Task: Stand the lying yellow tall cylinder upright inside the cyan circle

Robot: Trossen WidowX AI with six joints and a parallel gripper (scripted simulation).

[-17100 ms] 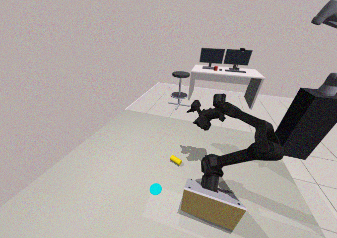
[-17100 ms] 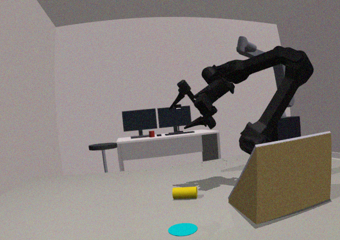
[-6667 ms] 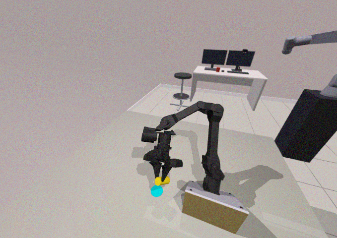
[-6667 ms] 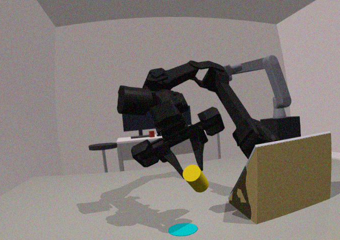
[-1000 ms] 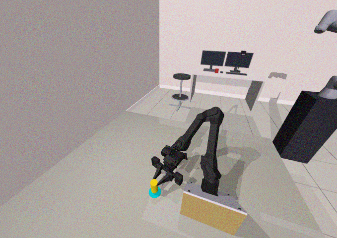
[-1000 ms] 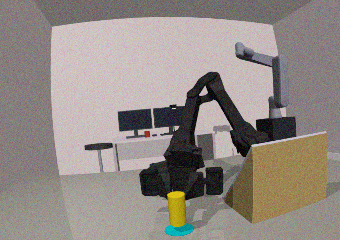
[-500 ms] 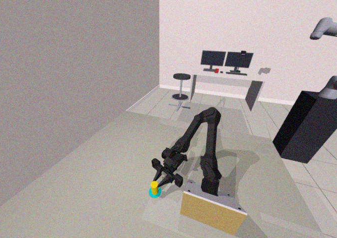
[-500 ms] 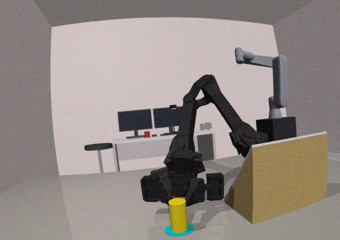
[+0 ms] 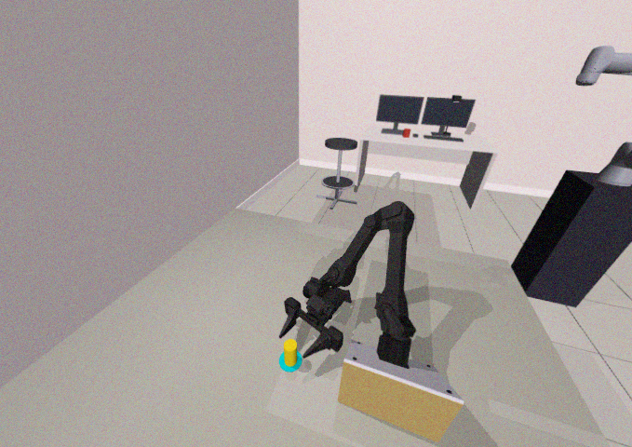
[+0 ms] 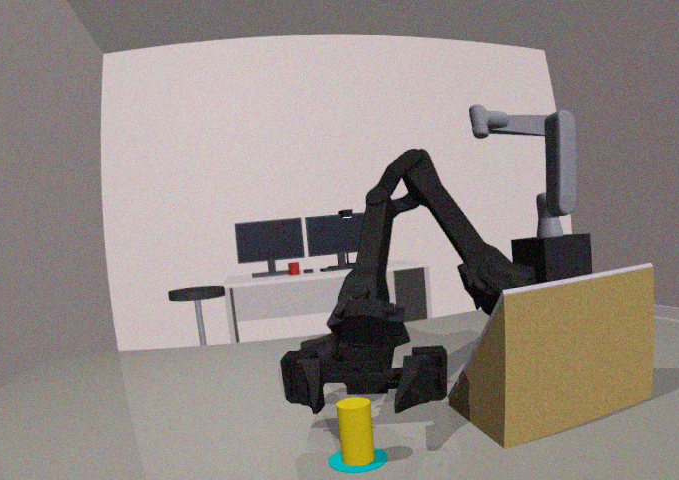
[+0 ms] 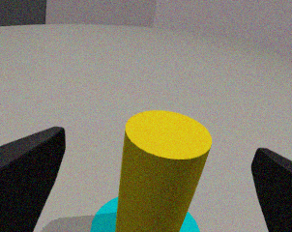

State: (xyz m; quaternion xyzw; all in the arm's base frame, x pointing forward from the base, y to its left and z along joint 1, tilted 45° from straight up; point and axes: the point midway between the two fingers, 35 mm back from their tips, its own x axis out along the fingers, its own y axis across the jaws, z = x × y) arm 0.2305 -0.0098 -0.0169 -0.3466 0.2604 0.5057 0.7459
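My gripper tip is 20 mm above the yellow tall cylinder. From my gripper tip the other things lie so: cyan circle 60 mm below.
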